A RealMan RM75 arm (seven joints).
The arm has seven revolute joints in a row. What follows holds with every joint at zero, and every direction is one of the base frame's.
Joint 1 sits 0.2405 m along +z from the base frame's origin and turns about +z.
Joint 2 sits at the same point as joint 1 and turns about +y.
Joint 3 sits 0.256 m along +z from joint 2 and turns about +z.
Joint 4 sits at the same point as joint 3 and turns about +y.
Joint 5 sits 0.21 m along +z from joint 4 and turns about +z.
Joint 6 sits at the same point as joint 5 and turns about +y.
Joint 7 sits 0.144 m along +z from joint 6 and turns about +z.
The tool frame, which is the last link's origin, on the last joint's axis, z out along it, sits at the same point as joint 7; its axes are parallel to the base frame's.
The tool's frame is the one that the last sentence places.
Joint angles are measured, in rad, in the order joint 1, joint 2, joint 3, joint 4, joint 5, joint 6, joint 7. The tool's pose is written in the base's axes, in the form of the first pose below.
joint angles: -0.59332, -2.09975, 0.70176, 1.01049, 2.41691, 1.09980, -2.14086
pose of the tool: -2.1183 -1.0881 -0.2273 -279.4 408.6 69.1
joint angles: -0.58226, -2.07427, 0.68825, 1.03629, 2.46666, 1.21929, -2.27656
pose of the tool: -2.1100 -1.2580 -0.2041 -286.5 395.7 77.1
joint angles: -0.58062, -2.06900, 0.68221, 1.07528, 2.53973, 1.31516, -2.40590
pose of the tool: -2.0803 -1.4036 -0.1508 -289.0 385.1 80.8
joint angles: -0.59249, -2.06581, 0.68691, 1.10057, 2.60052, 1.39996, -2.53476
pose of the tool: -2.0440 -1.5443 -0.1009 -286.1 378.4 80.9
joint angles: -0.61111, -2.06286, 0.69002, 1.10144, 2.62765, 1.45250, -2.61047
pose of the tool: -2.0286 -1.6322 -0.0762 -280.9 376.5 78.5
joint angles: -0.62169, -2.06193, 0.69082, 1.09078, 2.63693, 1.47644, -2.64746
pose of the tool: -2.0217 -1.6855 -0.0660 -278.6 375.4 75.0
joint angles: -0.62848, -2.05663, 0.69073, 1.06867, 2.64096, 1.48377, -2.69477
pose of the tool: -1.9902 -1.7517 -0.0669 -279.6 374.8 72.3
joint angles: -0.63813, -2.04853, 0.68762, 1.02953, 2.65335, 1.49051, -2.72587
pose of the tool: -1.9674 -1.8151 -0.0483 -283.2 373.2 67.9
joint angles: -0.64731, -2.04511, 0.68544, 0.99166, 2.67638, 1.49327, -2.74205
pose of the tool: -1.9532 -1.8607 -0.0132 -287.4 370.9 62.1
